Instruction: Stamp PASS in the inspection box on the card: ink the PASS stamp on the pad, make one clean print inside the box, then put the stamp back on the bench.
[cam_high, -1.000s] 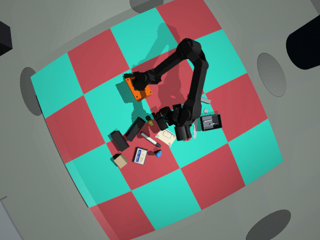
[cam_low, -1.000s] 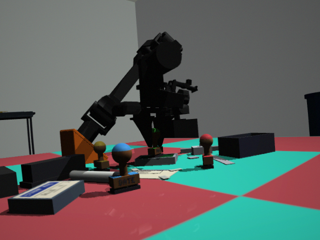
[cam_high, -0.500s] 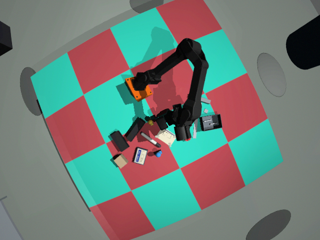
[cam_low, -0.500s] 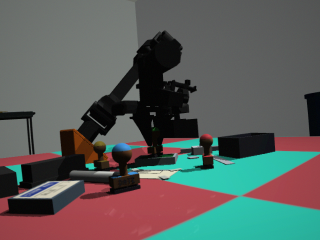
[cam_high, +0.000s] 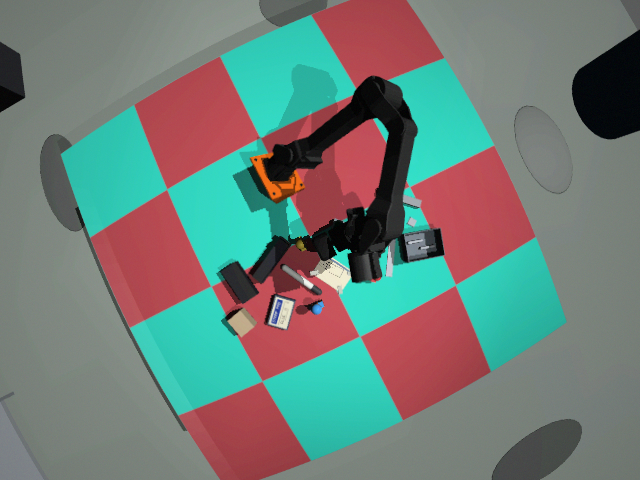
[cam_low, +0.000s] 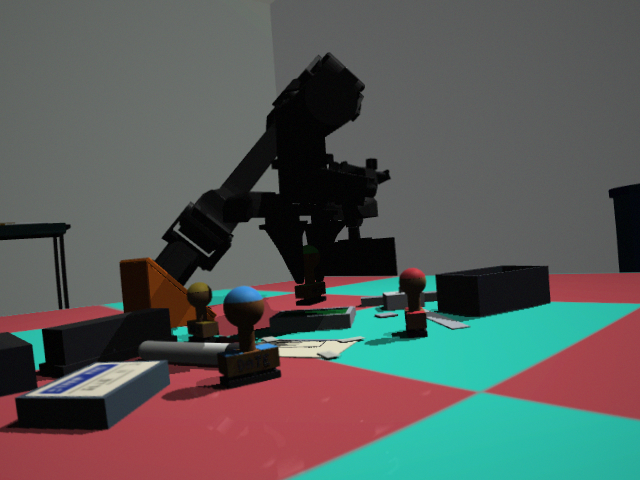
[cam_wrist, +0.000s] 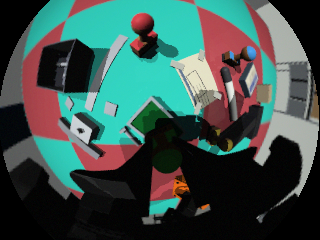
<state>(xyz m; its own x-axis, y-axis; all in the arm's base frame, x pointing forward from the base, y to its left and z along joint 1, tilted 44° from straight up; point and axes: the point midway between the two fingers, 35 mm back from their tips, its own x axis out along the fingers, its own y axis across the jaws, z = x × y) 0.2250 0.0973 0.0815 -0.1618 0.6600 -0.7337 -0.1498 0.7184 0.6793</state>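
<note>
Right now my gripper tip is 50 mm above the green ink pad. The rest, counted from my gripper tip: yellow-knobbed stamp (10 mm behind, 130 mm to the right, 30 mm below); cream card (90 mm ahead, 70 mm to the right, 50 mm below); PASS stamp (right at my gripper tip).
</note>
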